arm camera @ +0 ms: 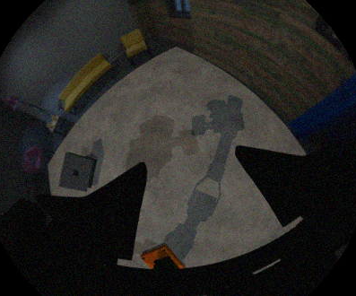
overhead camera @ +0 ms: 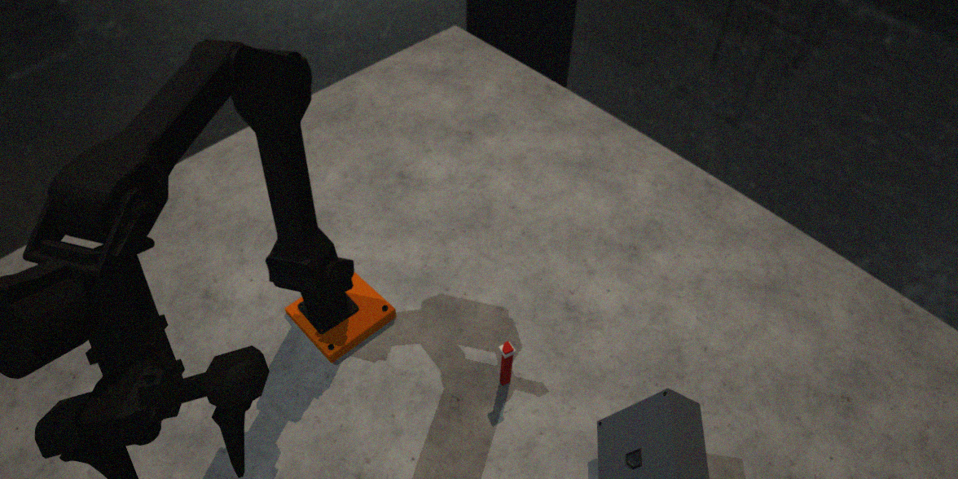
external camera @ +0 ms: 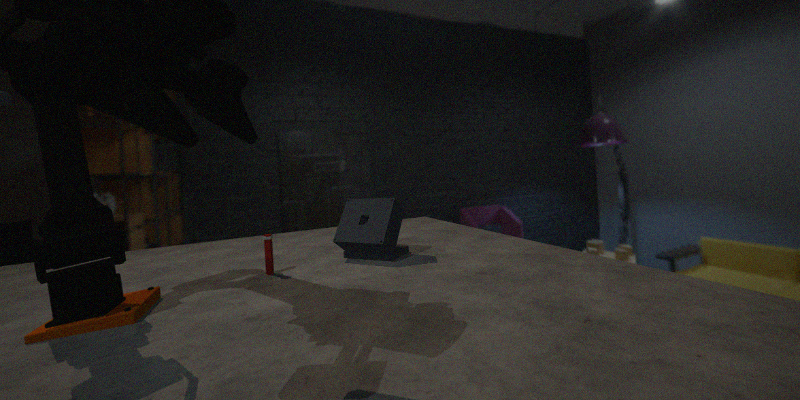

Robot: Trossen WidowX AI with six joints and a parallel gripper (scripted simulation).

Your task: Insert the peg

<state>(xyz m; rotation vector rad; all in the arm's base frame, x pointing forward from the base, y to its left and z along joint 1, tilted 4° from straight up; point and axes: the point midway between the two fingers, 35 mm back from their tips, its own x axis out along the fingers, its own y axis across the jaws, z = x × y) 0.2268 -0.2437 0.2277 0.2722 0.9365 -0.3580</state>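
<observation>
The red peg is 37 cm to the left of my gripper tip and 17 cm below it. Also, from my gripper tip: grey sloped panel (22 cm ahead, 39 cm to the left, 15 cm below).
</observation>
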